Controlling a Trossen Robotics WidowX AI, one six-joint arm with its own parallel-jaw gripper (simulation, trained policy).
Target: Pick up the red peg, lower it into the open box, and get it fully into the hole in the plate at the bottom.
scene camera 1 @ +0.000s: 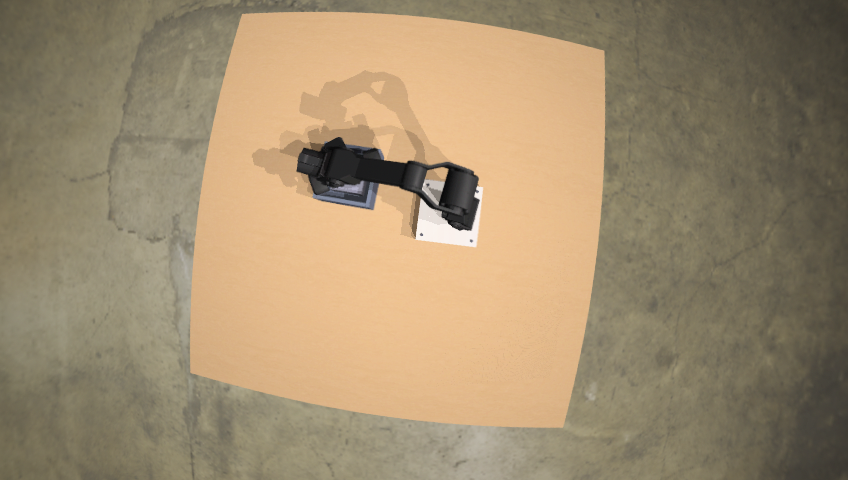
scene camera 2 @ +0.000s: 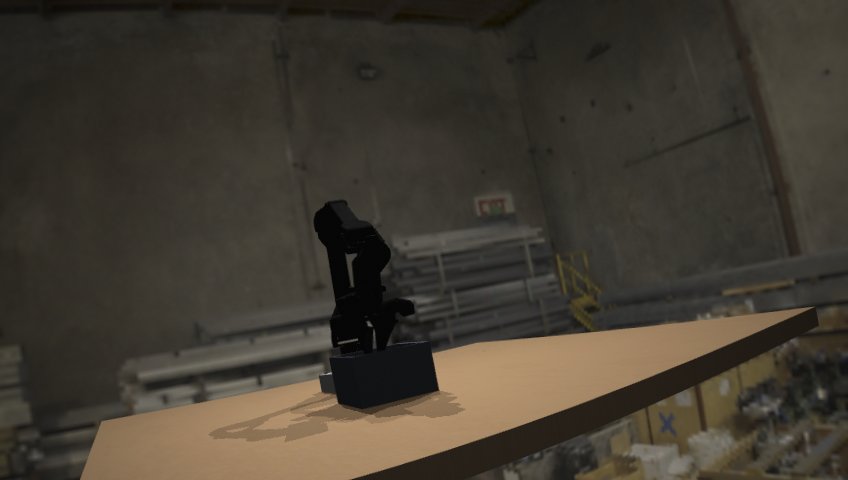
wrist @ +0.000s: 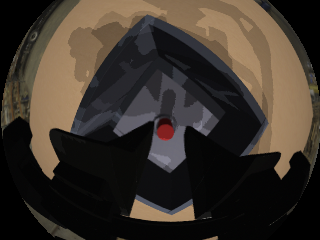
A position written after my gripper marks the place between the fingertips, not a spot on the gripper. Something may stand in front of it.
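Observation:
Scene camera 1: box [scene camera 1: 368,201]. Scene camera 2: my gripper [scene camera 2: 375,357], box [scene camera 2: 404,370]. Grey plate [wrist: 161,98] in the wrist view, with box [wrist: 151,44] and my gripper [wrist: 169,128]. Scene camera 2 does not show the plate, hidden by the box.

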